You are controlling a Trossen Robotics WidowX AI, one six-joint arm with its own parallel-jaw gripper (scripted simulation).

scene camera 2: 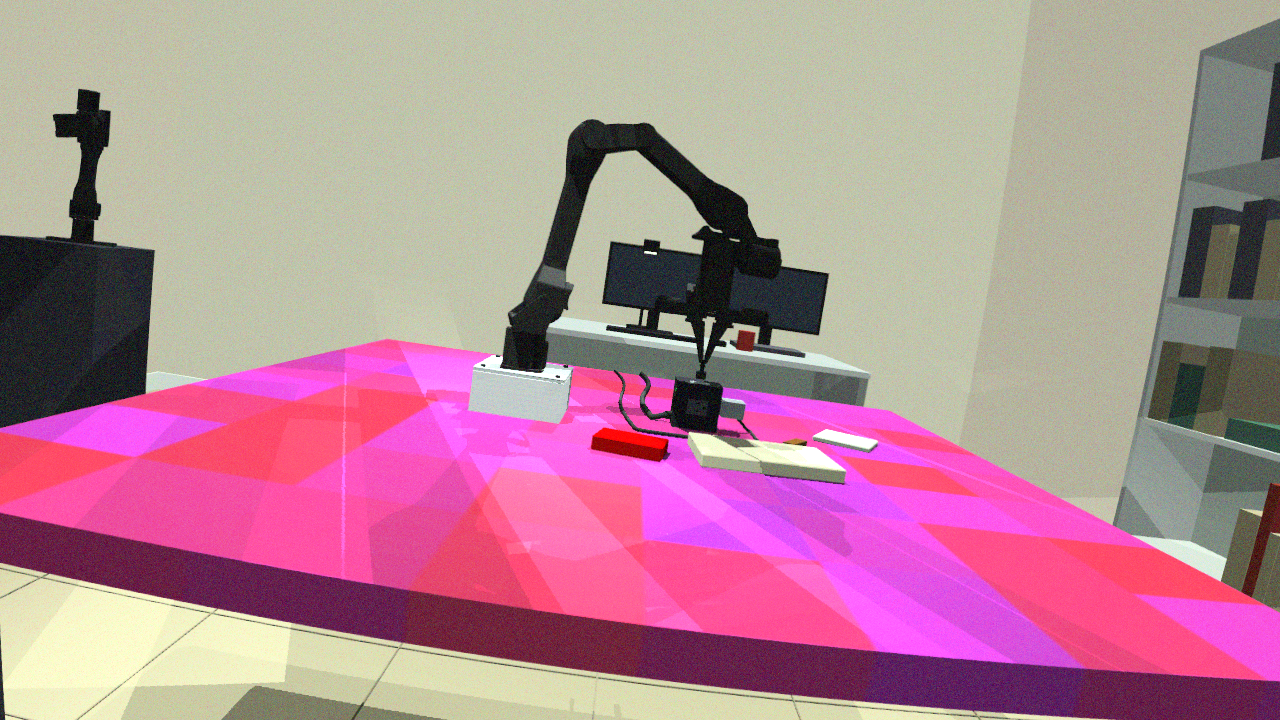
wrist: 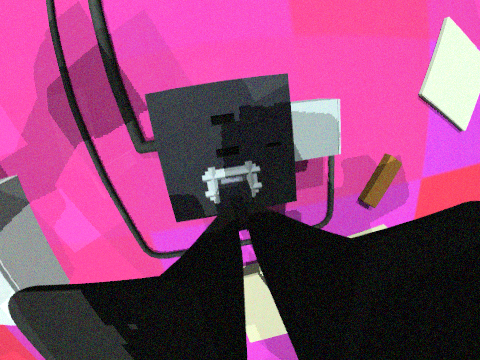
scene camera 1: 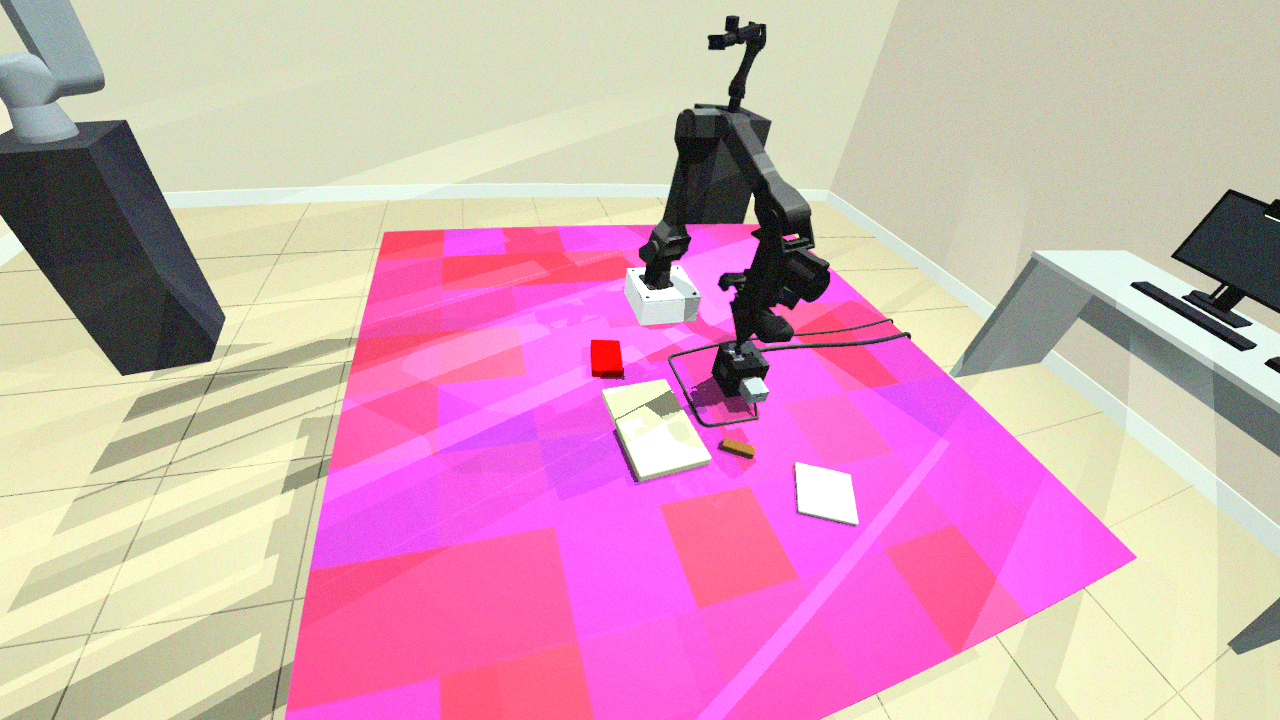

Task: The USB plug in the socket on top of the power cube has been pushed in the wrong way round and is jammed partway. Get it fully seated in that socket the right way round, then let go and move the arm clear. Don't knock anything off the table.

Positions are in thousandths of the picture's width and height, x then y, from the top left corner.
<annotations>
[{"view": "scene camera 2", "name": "my gripper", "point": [549, 505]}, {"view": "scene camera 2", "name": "red block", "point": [483, 615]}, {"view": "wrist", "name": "my gripper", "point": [501, 596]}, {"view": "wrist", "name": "USB plug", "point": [491, 532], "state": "held by my gripper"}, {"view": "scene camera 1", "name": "my gripper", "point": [579, 474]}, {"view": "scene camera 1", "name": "red block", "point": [474, 502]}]
</annotations>
